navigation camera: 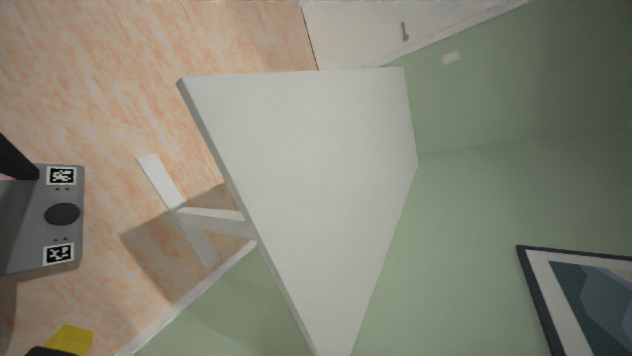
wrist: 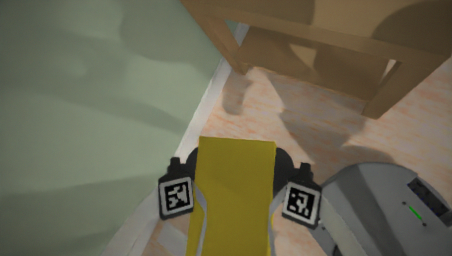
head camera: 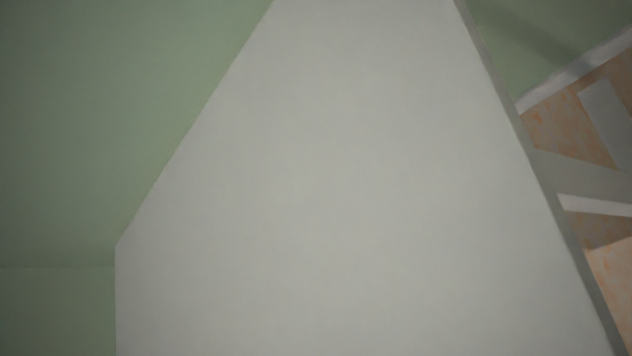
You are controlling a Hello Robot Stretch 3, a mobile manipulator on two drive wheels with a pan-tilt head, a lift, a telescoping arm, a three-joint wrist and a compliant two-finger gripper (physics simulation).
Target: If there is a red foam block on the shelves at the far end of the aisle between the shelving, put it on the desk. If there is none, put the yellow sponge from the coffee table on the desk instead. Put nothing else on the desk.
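Where they show: gripper, fingertip midpoint: (wrist: 240, 165); robot's base, origin of the base link: (navigation camera: 62, 212).
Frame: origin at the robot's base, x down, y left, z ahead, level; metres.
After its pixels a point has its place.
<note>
The white desk (head camera: 340, 175) @[x -0.950, y -0.037, z 0.475 m] (navigation camera: 320, 165) @[x -0.950, y 0.114, z 0.411 m] stands against the green wall; no object shows on the visible part of its top. My gripper (wrist: 240, 165) @[x -0.684, y -0.247, z -0.025 m] is shut on the yellow sponge (wrist: 235, 200) @[x -0.733, y -0.223, z -0.021 m] (navigation camera: 75, 337) @[x -0.717, y -0.177, z 0.025 m], with a finger on each side of it. In the navigation view the sponge is at the lower left, apart from the desk, and part of it is cut off by the frame edge. In the wrist view the sponge hangs above the floor. The shelves and a red foam block do not show in these views.
A brown wooden table (wrist: 340, 37) @[x -0.434, y -0.370, z -0.260 m] with a lower board stands beyond the sponge in the wrist view. My grey base (wrist: 350, 200) @[x -0.160, y -0.103, z -0.092 m] (navigation camera: 30, 225) @[x -0.160, y -0.028, z -0.058 m] is beside the sponge. A desk foot (navigation camera: 162, 185) rests on the floor. A white door (navigation camera: 360, 30) @[x -0.559, y 1.531, z 1.671 m] and framed picture (navigation camera: 540, 300) @[x -1.391, y -0.284, z 0.835 m] also show.
</note>
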